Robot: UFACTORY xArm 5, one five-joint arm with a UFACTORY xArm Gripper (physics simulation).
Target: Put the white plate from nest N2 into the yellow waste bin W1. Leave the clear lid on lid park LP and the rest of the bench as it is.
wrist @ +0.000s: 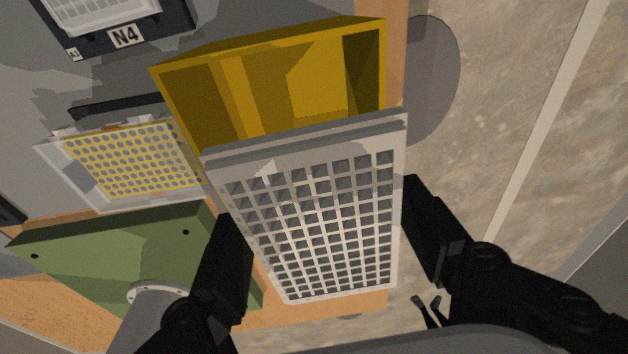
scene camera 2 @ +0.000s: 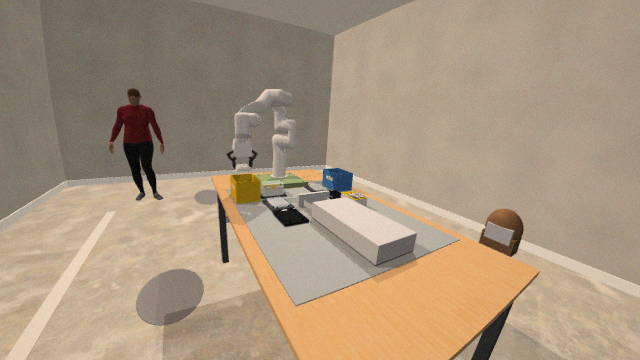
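Seen in the pictures: gripper, between the fingertips: (wrist: 320, 213) (scene camera 2: 242, 168); arm's base, origin of its link: (wrist: 165, 296) (scene camera 2: 279, 176).
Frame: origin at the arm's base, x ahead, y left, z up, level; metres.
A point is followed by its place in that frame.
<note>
My gripper (scene camera 2: 242, 162) @[z 0.150, x 0.313, y -0.335 m] (wrist: 320, 213) @[z 0.150, x 0.313, y -0.335 m] is shut on the white plate (scene camera 2: 242, 167) @[z 0.156, x 0.324, y -0.337 m] (wrist: 371, 144) @[z 0.157, x 0.353, y -0.359 m], a gridded plate held across its width between the two black fingers. In the wrist view the plate covers the near edge of the yellow waste bin (scene camera 2: 245, 190) @[z 0.042, x 0.388, y -0.337 m] (wrist: 320, 80) @[z -0.025, x 0.334, y -0.356 m], whose open inside shows beyond it. In the scene view the plate is above the level of the bin's rim, seemingly toward its far side. A black nest (scene camera 2: 291, 217) @[z -0.018, x 0.678, y -0.190 m] holds no plate; its label is unreadable. I cannot tell which place is LP or make out its lid.
Nest N4 (wrist: 181, 22) (scene camera 2: 272, 205) bears a pale plate. A clear box with a yellow perforated insert (wrist: 135, 160) @[z 0.028, x 0.305, y -0.157 m] (scene camera 2: 272, 187) @[z 0.028, x 0.314, y -0.159 m] stands beside the bin. A green base (wrist: 100, 245) @[z 0.001, x 0.168, y 0.006 m], blue bin (scene camera 2: 337, 180) @[z 0.050, x 0.383, y 0.266 m] and long white box (scene camera 2: 362, 225) @[z 0.054, x 0.995, y -0.033 m] are on the table. A person (scene camera 2: 136, 125) stands beyond it.
</note>
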